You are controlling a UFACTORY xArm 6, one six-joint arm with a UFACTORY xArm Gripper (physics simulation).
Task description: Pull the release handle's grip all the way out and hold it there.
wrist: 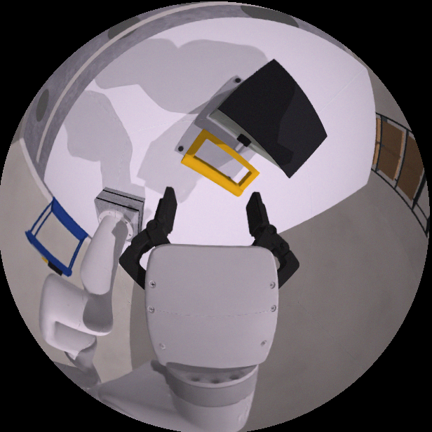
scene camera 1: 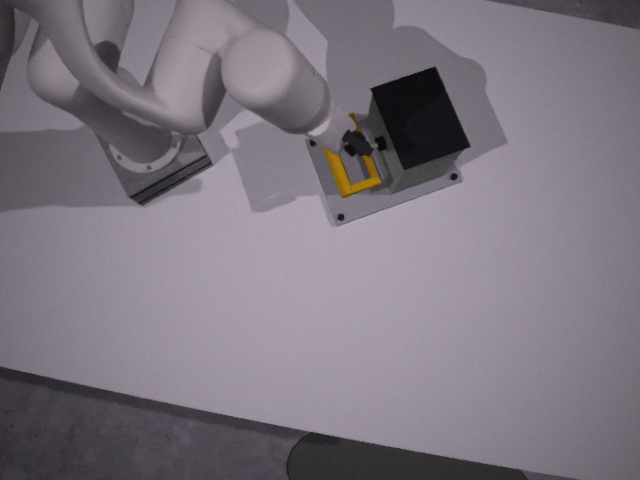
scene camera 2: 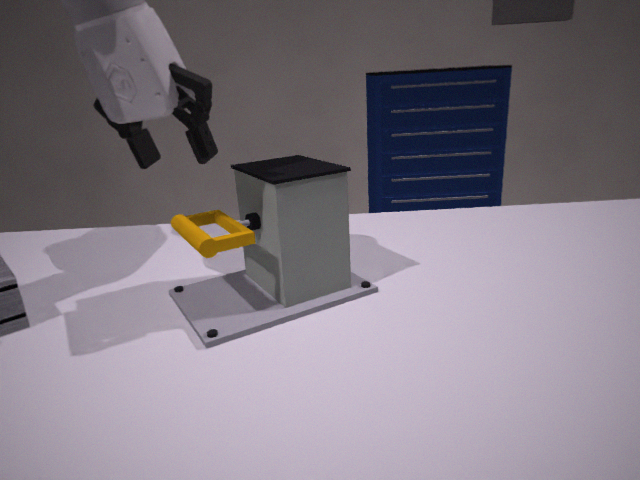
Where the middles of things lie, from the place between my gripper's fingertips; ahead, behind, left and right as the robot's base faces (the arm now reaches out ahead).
My hand is 8 cm short of the grey base plate [scene camera 2: 221, 309], 4 cm to the right of it and 19 cm above it.
